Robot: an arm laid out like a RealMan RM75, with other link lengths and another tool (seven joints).
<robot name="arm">
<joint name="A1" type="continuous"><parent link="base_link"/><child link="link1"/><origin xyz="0.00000 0.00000 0.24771"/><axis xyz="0 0 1"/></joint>
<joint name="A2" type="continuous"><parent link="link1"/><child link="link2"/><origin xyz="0.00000 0.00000 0.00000" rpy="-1.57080 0.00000 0.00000"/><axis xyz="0 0 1"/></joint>
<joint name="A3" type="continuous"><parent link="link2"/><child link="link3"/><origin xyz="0.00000 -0.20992 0.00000" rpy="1.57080 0.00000 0.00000"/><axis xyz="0 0 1"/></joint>
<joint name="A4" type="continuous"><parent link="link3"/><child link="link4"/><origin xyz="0.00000 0.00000 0.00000" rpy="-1.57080 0.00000 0.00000"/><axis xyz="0 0 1"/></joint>
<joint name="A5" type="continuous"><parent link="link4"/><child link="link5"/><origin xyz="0.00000 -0.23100 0.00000" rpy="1.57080 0.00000 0.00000"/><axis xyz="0 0 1"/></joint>
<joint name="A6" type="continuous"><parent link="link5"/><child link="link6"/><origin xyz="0.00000 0.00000 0.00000" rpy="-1.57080 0.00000 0.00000"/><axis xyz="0 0 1"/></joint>
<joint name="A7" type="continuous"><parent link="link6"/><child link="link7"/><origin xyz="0.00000 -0.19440 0.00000" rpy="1.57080 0.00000 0.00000"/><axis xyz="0 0 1"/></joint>
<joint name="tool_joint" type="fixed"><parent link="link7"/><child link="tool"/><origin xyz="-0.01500 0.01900 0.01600" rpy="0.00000 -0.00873 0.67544"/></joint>
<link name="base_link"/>
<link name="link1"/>
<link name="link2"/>
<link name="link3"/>
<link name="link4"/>
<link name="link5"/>
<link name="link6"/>
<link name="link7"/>
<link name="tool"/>
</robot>
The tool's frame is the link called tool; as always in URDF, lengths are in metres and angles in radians. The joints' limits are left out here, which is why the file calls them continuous.
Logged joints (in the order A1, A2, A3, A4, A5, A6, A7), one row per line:
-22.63, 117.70, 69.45, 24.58, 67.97, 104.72, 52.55
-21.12, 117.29, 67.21, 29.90, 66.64, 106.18, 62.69
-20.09, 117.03, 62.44, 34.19, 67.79, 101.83, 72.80
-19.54, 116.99, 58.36, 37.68, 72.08, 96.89, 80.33
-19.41, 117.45, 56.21, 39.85, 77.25, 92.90, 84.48
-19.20, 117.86, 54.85, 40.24, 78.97, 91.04, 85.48
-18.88, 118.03, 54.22, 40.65, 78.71, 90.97, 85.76
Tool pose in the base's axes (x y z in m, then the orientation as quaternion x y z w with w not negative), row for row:
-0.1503, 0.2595, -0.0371, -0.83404, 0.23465, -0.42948, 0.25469
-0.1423, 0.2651, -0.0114, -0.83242, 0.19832, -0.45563, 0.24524
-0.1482, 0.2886, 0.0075, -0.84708, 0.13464, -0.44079, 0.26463
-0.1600, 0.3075, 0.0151, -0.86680, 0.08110, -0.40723, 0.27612
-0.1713, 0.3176, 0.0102, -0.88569, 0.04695, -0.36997, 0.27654
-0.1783, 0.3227, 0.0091, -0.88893, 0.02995, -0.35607, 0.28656
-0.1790, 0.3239, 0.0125, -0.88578, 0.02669, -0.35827, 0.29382
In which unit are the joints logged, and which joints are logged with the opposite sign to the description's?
The joints are logged in degrees. Opposite sign: A2, A7.
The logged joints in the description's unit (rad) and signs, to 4 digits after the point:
-0.3950, -2.0543, 1.2121, 0.4290, 1.1863, 1.8277, -0.9172
-0.3686, -2.0471, 1.1730, 0.5219, 1.1631, 1.8532, -1.0941
-0.3506, -2.0426, 1.0898, 0.5967, 1.1832, 1.7773, -1.2706
-0.3410, -2.0419, 1.0186, 0.6576, 1.2580, 1.6910, -1.4020
-0.3388, -2.0499, 0.9810, 0.6955, 1.3483, 1.6214, -1.4745
-0.3351, -2.0570, 0.9573, 0.7023, 1.3783, 1.5889, -1.4919
-0.3295, -2.0600, 0.9463, 0.7095, 1.3737, 1.5877, -1.4968

